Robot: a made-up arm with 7 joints.
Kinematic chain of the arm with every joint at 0, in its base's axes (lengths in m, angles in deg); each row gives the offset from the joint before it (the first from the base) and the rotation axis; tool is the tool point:
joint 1: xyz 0 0 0.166 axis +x
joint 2: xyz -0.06 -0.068 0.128 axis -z
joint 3: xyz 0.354 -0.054 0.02 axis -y
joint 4: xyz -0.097 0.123 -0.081 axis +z
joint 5: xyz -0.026 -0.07 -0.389 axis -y
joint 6: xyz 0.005 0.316 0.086 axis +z
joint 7: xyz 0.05 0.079 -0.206 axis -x
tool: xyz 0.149 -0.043 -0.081
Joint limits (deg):
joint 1: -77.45..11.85
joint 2: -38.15..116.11
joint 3: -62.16..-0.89
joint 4: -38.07..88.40
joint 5: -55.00..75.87
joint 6: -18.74..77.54
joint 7: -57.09..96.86
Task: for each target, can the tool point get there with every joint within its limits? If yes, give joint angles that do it. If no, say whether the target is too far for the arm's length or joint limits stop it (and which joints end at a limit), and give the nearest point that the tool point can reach.
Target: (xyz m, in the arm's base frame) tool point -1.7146 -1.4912 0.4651
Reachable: no: too far | nearest point -0.5003 -0.4127 0.3725 | short by 1.627 m
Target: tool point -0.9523 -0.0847 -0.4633
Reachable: no: joint limits stop it (at a limit: joint 2, joint 7) | nearest point -0.5371 -0.0517 -0.2178 | short by 0.483 m
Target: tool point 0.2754 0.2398 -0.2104
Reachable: yes | joints -6.43 70.23 -26.95 30.33 -19.77 44.55 3.13
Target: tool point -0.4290 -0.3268 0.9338
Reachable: no: joint limits stop it (at a limit: joint 1, joint 2, joint 3, joint 4, joint 6) | nearest point -0.2207 -0.3760 0.8023 | short by 0.251 m
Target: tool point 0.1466 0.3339 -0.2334
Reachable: yes | joints 5.14 -21.70 -19.81 -17.74 10.04 9.26 63.20
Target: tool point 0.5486 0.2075 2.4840
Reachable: no: too far | nearest point 0.1388 -0.3860 0.8690 | short by 1.769 m
